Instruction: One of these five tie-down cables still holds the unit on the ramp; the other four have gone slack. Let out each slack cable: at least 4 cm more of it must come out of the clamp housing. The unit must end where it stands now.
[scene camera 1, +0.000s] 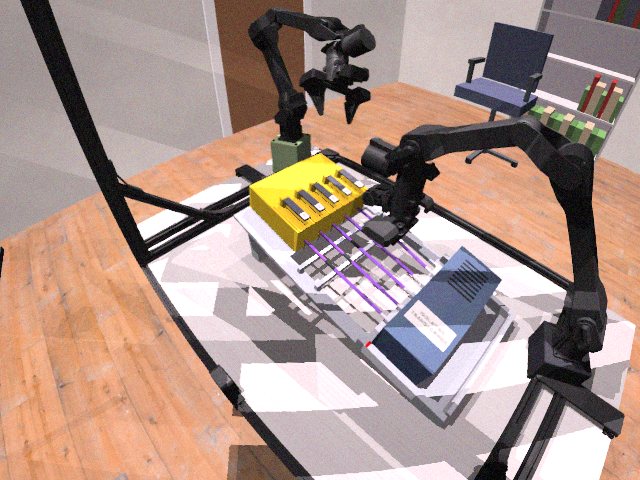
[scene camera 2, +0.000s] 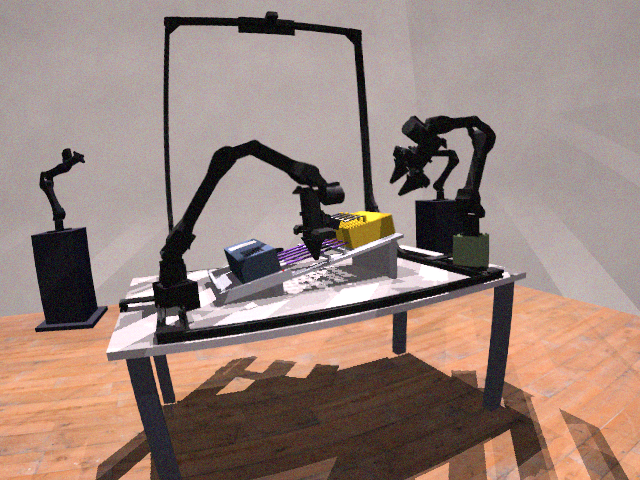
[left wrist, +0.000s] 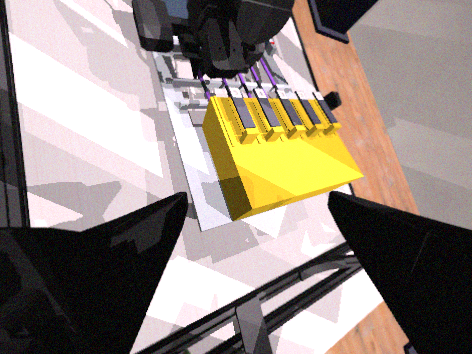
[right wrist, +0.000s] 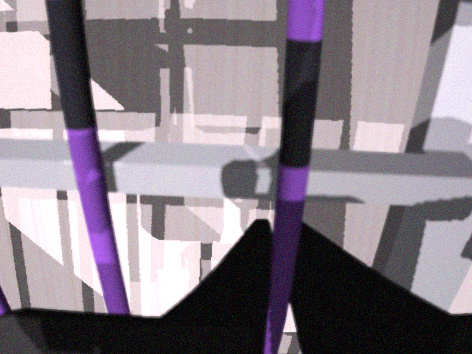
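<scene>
A yellow clamp housing (scene camera 1: 294, 205) (scene camera 2: 366, 228) (left wrist: 277, 165) sits at the top of a grey ramp (scene camera 1: 261, 229) (scene camera 2: 370, 259). Five purple cables (scene camera 1: 358, 268) (scene camera 2: 294, 252) run from it down to the blue unit (scene camera 1: 442, 305) (scene camera 2: 251, 259) at the ramp's low end. My right gripper (scene camera 1: 387, 232) (scene camera 2: 315, 252) (right wrist: 275, 233) is shut on the cable (right wrist: 292, 182) at the far right of the row in scene camera 1, a short way below the housing. A second cable (right wrist: 90, 211) runs beside it. My left gripper (scene camera 1: 335, 113) (scene camera 2: 401, 183) (left wrist: 257, 198) is open and empty, high above and behind the housing.
The left arm stands on a green pedestal (scene camera 1: 290, 151) (scene camera 2: 470, 250) behind the housing. A black frame rail (scene camera 1: 194, 214) (left wrist: 270, 295) borders the table. An overhead gantry (scene camera 2: 361, 95) spans it. A blue office chair (scene camera 1: 509, 71) stands far off on the wooden floor.
</scene>
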